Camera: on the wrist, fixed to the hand. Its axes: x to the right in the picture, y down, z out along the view.
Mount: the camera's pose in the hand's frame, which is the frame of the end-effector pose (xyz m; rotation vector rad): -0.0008 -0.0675 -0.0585 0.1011 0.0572 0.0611
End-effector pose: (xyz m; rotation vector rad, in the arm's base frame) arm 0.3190 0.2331 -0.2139 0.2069 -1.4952 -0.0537
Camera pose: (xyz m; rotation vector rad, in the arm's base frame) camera 0.3832 0.1731 -0.2297 0.2421 -1.4475 0.0764
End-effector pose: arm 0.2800 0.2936 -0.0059 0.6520 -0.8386 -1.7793
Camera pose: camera 0.2863 0.2965 -0.0950 0.7322 -0.9046 -1.6642
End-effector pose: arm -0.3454 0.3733 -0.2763 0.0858 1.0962 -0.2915
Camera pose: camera -0.4148 0.3211 -0.2973 0.2184 1.1333 -0.2910
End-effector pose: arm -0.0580 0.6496 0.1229 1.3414 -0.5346 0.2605
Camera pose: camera -0.0139 0.6913 0.0573 1.4126 -0.5205 0.3792
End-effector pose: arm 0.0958 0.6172 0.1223 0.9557 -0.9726 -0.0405
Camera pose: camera 0.1619 0.6155 0.0623 1.0140 -0.9575 0.0877
